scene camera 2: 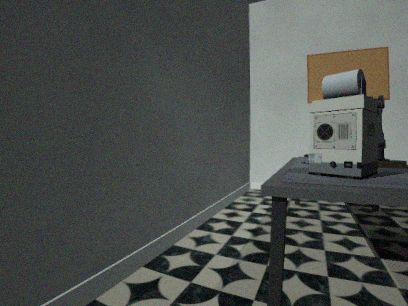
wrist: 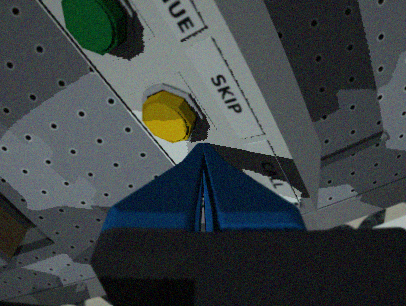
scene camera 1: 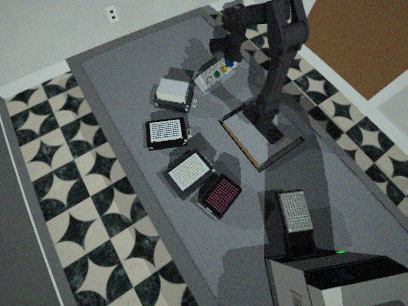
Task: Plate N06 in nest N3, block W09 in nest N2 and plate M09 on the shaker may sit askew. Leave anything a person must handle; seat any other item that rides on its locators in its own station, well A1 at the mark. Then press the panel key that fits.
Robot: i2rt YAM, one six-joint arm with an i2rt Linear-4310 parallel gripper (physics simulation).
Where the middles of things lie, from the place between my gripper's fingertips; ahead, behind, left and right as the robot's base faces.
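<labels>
There's the yellow SKIP button [wrist: 168, 116], and my hand is 3 cm short of it and 1 cm to the right of it. The green CONTINUE button [wrist: 98, 33] is 8 cm ahead of my hand and 2 cm to the left of it, and the red-welled plate [scene camera 1: 221, 197] sits 48 cm to the left of my hand and 39 cm ahead of it.
</labels>
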